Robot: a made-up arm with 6 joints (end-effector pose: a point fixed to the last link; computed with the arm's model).
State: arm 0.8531 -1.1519 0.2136 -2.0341 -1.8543 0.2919
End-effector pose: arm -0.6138 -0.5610 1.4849 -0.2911 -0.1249 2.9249
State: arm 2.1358 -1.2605 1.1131 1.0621 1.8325 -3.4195
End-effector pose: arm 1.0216 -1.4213 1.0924 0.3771 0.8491 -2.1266
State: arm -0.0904 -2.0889 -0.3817 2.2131 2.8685 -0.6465
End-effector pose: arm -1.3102 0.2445 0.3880 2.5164 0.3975 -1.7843
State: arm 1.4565 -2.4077 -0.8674 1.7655 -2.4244 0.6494
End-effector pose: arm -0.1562 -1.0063 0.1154 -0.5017 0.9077 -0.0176
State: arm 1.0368 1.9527 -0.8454 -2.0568 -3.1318 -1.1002
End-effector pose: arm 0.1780 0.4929 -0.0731 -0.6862 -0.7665 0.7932
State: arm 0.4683 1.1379 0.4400 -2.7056 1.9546 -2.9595
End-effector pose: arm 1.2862 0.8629 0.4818 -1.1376 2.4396 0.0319
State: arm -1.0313 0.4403 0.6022 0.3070 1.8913 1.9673
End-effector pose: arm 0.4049 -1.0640 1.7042 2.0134 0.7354 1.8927
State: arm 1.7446 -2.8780 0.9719 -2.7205 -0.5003 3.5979
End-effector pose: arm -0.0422 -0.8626 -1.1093 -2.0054 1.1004 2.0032
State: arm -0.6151 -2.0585 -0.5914 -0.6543 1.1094 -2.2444
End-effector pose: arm -0.8362 0.3877 0.4330 0.7528 -1.3069 2.5412
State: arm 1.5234 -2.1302 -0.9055 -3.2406 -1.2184 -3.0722
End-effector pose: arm -0.2487 -0.8535 0.3433 1.8170 -1.7585 0.5751
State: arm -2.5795 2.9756 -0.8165 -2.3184 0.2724 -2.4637
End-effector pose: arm 0.2345 -0.0202 -0.3116 1.6203 -0.0481 1.2577
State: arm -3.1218 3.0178 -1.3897 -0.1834 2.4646 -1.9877
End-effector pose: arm -0.0105 0.2053 -0.2172 -1.0701 0.9425 0.8708
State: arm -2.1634 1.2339 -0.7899 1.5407 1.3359 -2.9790
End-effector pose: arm -0.6152 -0.9023 0.1911 -2.6825 0.7559 0.1948
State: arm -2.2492 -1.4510 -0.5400 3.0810 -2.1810 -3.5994
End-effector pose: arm 0.7072 0.5450 1.0590 -2.4331 -1.2551 0.2058
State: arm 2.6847 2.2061 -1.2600 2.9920 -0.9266 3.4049
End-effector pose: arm -0.4597 -0.0043 -0.1505 -2.9684 0.4254 0.9246
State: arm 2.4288 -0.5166 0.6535 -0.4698 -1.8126 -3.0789
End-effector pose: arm 0.3396 -0.0473 2.0248 0.2559 2.5393 -0.2535
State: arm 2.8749 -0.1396 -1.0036 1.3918 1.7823 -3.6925
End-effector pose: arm -0.3567 0.1360 1.3194 1.6863 -2.2560 0.0415
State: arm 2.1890 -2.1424 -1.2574 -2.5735 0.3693 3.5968
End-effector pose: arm 0.1870 -0.5669 0.1505 -0.0430 -1.1089 1.5395
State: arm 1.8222 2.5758 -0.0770 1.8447 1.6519 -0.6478
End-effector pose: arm -0.1098 0.2001 -1.0908 0.0749 -2.1190 -1.7222
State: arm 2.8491 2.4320 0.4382 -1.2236 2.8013 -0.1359
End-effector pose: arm -0.3423 0.1773 -0.9962 0.7078 -1.0195 1.7550
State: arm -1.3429 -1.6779 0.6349 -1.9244 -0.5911 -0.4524
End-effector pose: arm -0.2688 1.4792 0.8704 -0.0203 -0.6357 1.0329
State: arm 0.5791 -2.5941 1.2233 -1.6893 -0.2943 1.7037
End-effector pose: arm -1.0612 -0.6644 -0.8584 -0.3569 2.4424 0.3984
